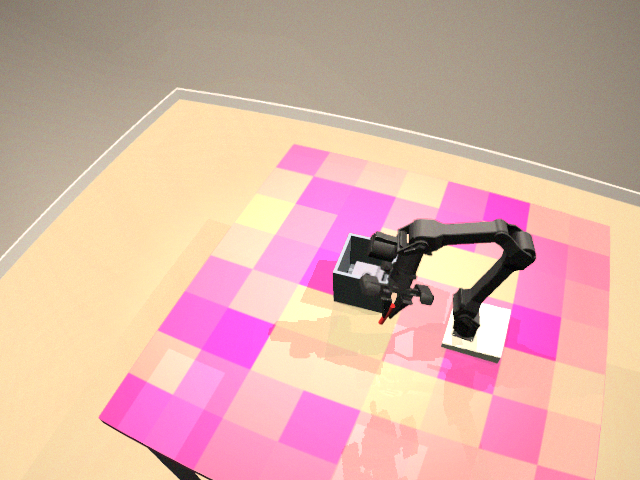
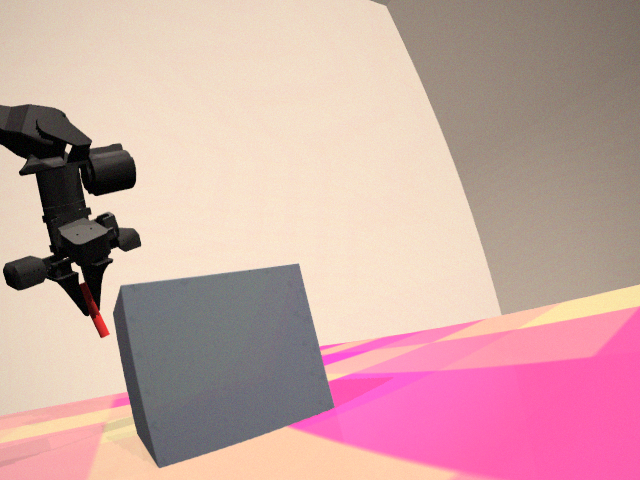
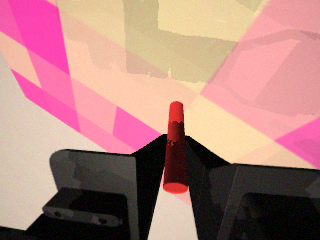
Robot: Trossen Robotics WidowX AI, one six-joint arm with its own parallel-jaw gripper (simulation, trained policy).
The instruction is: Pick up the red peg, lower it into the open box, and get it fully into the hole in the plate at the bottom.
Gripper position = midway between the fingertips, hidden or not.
Note:
I see my gripper (image 2: 92, 313), a red peg (image 3: 175, 181) and a grey box (image 2: 210, 361).
The grey box is seen too in image 1 (image 1: 346, 289). My gripper is seen too in image 1 (image 1: 386, 317) and in image 3 (image 3: 175, 139). Image 3 misses the grey box: it is out of frame.

